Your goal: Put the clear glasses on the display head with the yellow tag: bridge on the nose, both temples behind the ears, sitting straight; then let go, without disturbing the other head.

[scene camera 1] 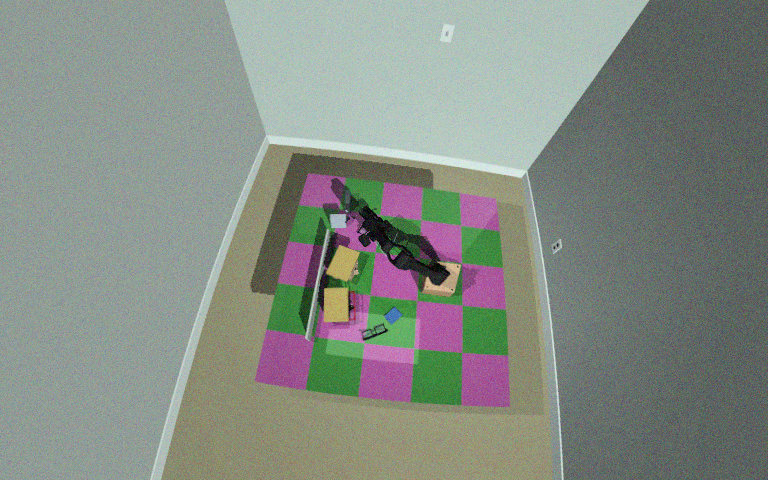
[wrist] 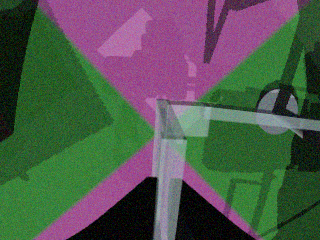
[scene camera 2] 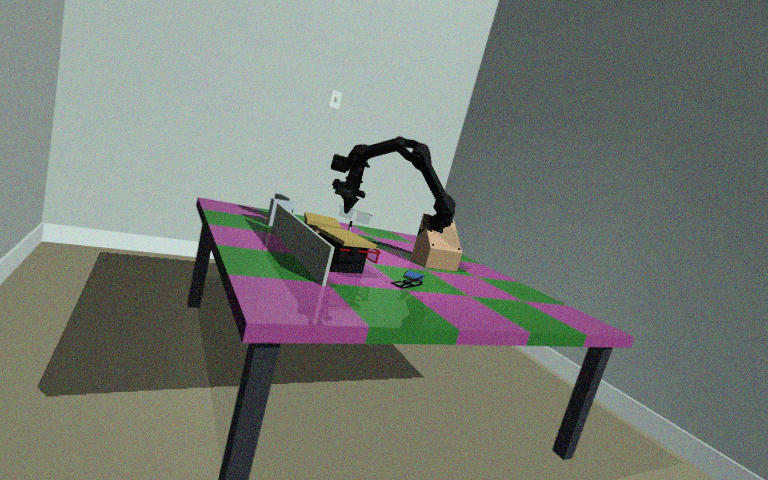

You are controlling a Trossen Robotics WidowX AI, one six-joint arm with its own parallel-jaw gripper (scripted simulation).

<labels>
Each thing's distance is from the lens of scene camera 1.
display head (scene camera 1: 336,300): 148 cm
</labels>
